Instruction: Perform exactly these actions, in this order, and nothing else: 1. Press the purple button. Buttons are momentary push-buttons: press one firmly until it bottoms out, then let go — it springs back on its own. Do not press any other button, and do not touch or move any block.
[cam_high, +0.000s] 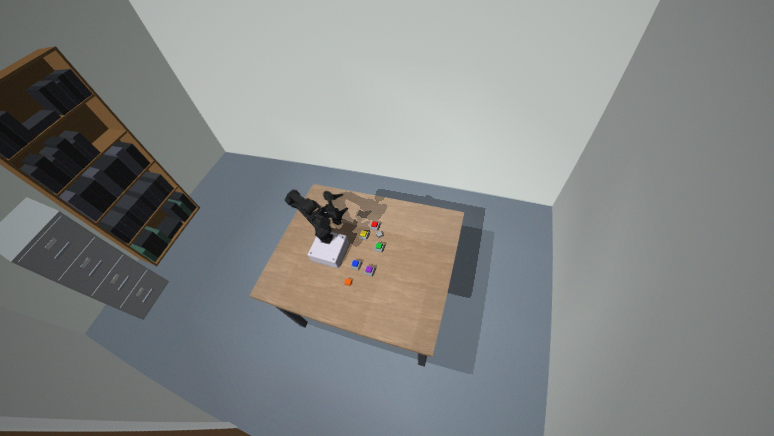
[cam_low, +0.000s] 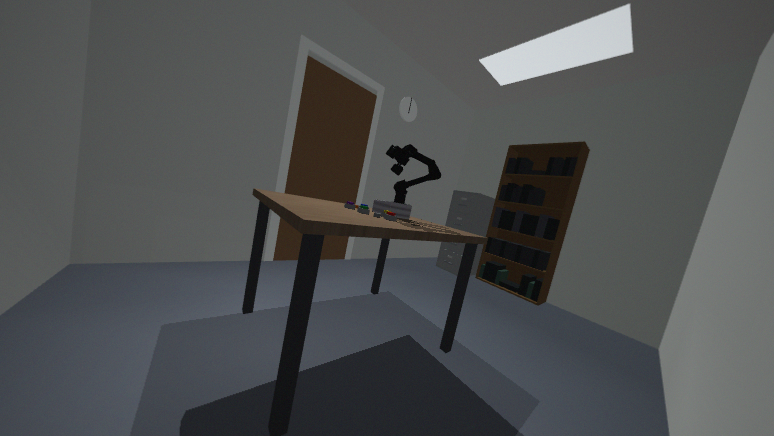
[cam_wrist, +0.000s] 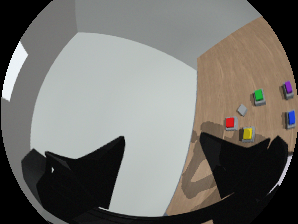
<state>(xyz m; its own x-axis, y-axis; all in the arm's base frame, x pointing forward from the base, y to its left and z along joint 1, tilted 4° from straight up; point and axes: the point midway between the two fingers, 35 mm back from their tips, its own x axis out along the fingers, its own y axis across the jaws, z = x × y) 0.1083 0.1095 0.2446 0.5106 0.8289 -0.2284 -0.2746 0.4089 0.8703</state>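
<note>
My gripper tip is 170 mm short of the purple button, 220 mm to the left of it and 300 mm above it. Also, from my gripper tip: green button 170 mm ahead, 60 mm to the right, 300 mm below; red button 100 mm ahead, 80 mm to the left, 300 mm below; yellow button 50 mm ahead, 300 mm below.
</note>
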